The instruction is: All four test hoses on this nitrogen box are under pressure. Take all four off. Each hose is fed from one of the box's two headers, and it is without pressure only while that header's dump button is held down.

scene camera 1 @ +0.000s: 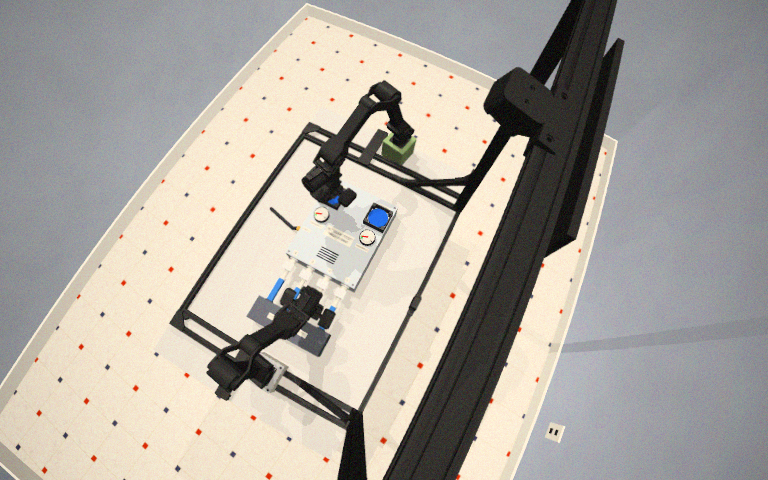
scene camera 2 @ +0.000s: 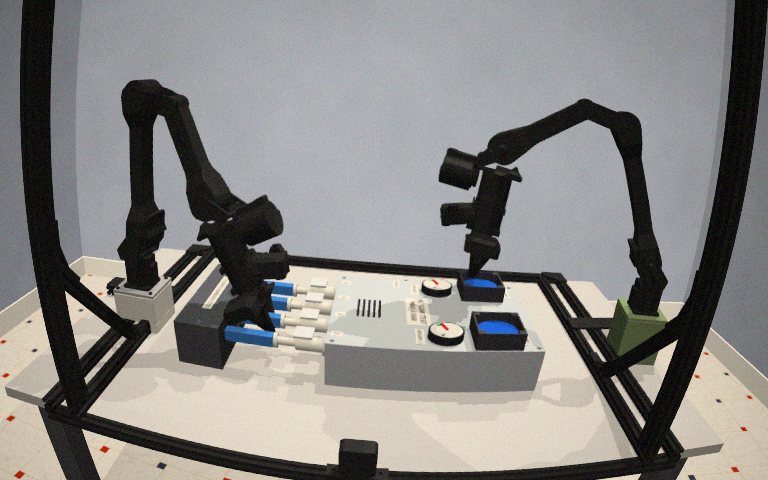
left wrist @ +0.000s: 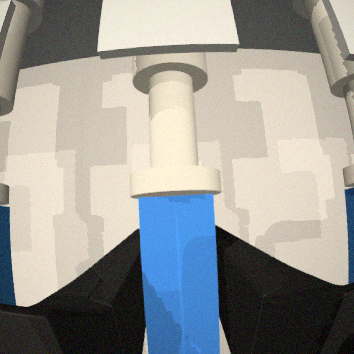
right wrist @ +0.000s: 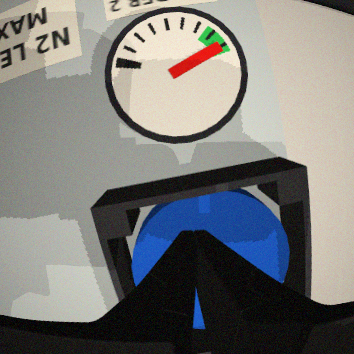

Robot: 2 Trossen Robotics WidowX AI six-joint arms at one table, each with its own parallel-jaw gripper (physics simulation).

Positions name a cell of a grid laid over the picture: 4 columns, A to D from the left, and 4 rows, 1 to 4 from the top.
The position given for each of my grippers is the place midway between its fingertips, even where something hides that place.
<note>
My right gripper (scene camera 2: C3) is shut, with nothing in its grasp. I also see my left gripper (scene camera 2: B3), a grey nitrogen box (scene camera 2: B3), a blue dump button (right wrist: C3), a test hose (scene camera 2: B3) and a test hose (left wrist: B3).
My left gripper shows as well in the left wrist view (left wrist: B3). My right gripper shows as well in scene camera 1 (scene camera 1: B2) and in the right wrist view (right wrist: C3). The grey nitrogen box shows as well in scene camera 1 (scene camera 1: B3), in the left wrist view (left wrist: D1) and in the right wrist view (right wrist: B2).
</note>
